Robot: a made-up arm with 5 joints.
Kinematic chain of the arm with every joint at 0, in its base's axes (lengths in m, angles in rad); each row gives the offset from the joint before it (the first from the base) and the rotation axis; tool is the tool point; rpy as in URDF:
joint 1: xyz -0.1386 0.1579 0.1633 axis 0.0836 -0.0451 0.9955
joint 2: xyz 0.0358 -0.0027 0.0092 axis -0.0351 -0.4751 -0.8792
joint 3: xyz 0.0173 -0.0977 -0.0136 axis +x
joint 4: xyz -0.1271 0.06 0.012 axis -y
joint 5: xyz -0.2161 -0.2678 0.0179 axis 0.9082 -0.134 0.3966
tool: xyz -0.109 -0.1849 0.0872 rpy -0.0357 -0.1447 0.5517
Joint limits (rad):
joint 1: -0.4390..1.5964
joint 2: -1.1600..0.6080
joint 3: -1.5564..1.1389
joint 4: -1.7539..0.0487
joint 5: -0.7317..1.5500
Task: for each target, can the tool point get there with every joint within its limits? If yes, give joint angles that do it. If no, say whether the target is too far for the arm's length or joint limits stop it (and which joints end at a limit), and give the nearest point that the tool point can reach.
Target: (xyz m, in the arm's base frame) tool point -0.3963 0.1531 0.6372
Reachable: yes | joints -0.1175 -0.0849 -1.3172 -0.8134 0.6193
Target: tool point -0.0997 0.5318 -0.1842
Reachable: no: joint limits stop it (at a limit: joint 1, joint 2, joint 3, joint 4) | nearest point 0.0178 0.6329 -0.0870 | short by 0.183 m
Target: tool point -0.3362 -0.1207 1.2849
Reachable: no: too far | nearest point -0.2564 -0.0434 0.7057 | short by 0.590 m
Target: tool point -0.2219 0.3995 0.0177
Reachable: no: joint limits stop it (at a limit: joint 1, joint 3, joint 4, joint 5) | nearest point -0.3033 0.2355 -0.2668 | short by 0.338 m
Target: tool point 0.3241 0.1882 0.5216
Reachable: yes | joints 1.2407 -1.0231 -1.1948 -0.1838 1.1934
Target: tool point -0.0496 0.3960 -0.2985
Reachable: no: joint limits stop it (at a limit: joint 1, joint 2, joint 3, joint 4, joint 5) | nearest point -0.2606 0.2409 -0.2824 | short by 0.262 m
